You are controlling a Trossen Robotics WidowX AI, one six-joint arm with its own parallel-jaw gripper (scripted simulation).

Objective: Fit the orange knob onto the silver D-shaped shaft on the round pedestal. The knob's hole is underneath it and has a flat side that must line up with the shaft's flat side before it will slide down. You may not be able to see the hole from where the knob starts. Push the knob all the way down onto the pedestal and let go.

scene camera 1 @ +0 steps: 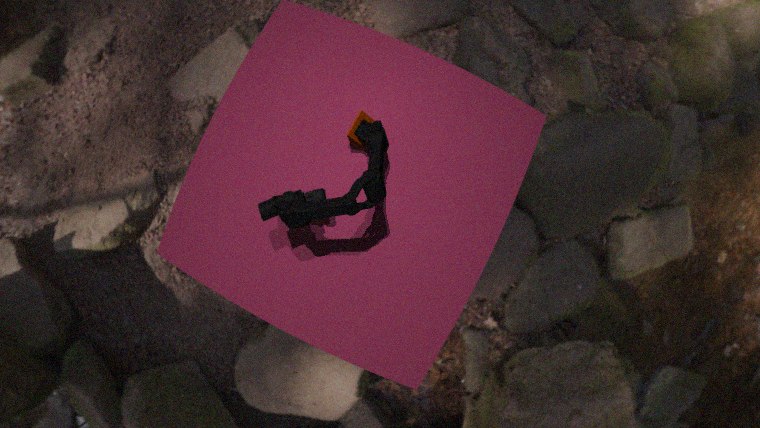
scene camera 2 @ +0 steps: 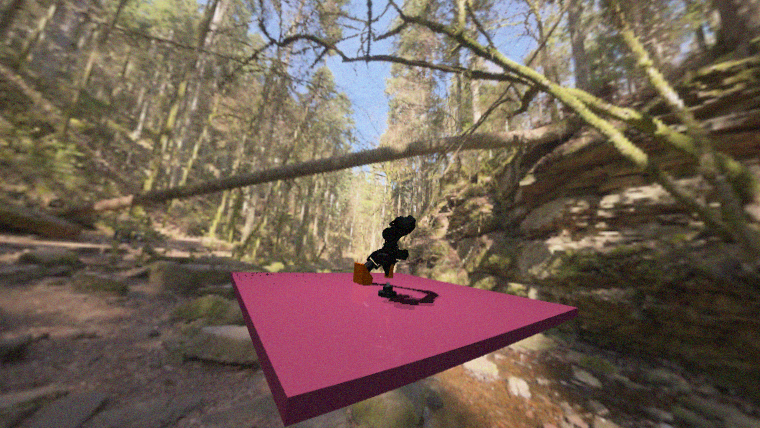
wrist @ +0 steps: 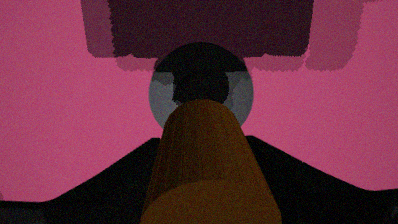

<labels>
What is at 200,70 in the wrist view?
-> A pedestal.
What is my gripper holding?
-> An orange knob.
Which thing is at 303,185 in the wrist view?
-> My gripper.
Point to an orange knob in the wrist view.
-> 204,161
</labels>
